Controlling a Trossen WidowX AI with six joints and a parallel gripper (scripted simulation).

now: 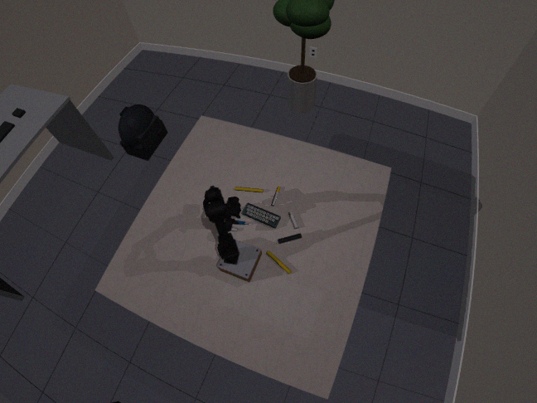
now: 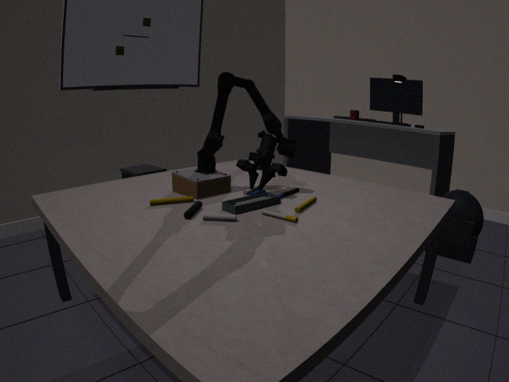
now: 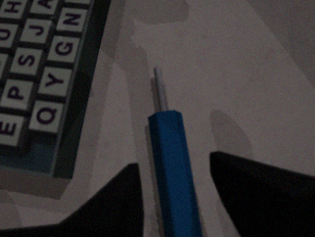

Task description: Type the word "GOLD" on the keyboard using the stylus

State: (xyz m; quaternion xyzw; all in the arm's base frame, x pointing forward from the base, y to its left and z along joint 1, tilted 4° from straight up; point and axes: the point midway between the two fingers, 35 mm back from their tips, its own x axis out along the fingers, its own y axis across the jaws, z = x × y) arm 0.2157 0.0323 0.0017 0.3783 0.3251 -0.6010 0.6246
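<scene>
Now: gripper tip 20 mm to the left of the blue stylus and 20 mm above it.
</scene>
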